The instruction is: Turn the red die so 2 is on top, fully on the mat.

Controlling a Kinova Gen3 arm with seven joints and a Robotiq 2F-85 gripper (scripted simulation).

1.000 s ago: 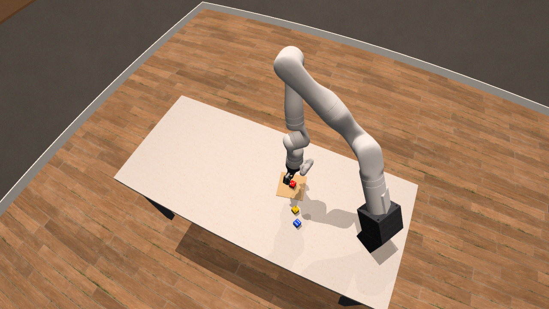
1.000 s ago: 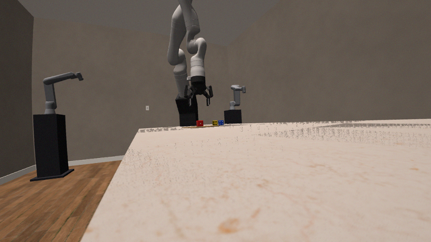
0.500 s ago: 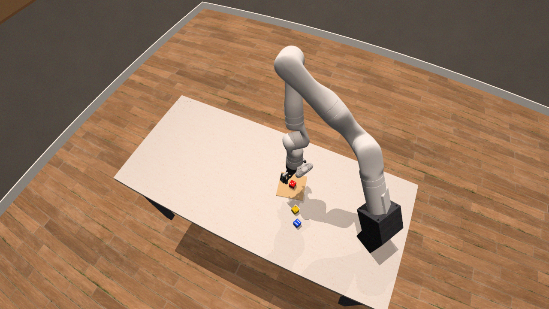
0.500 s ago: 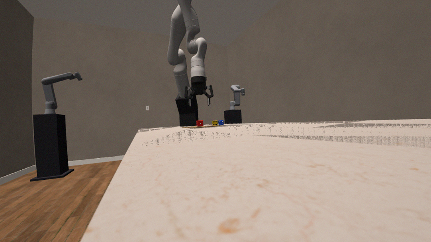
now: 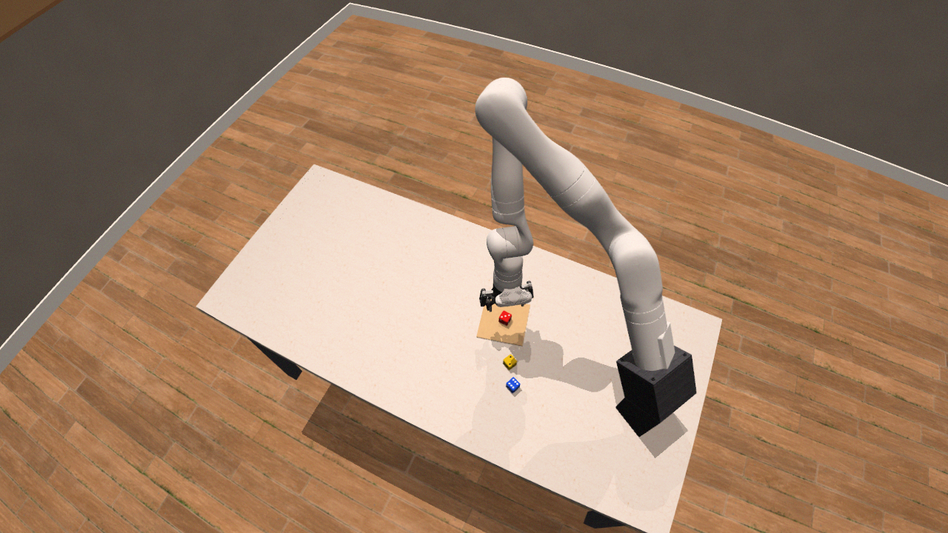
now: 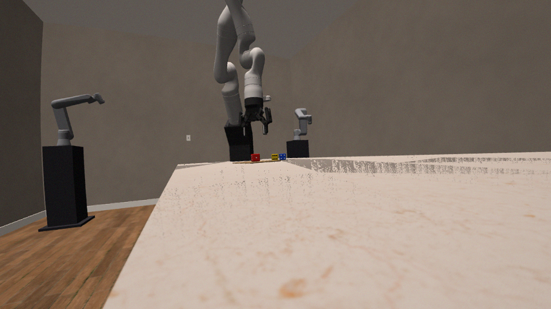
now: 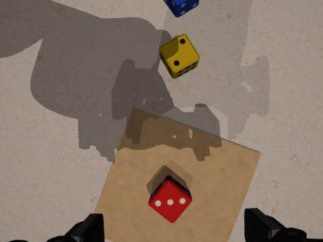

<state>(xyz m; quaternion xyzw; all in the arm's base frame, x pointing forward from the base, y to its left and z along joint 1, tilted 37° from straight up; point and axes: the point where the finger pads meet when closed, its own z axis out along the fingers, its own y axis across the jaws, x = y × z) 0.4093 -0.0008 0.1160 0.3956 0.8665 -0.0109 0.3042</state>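
Right now the red die is 10 mm to the right of my hand and 90 mm below it. From my hand the other things lie so: blue die: 110 mm behind, 170 mm to the left, 100 mm below; then yellow die: 70 mm behind, 110 mm to the left, 100 mm below; then tan mat: 110 mm below.
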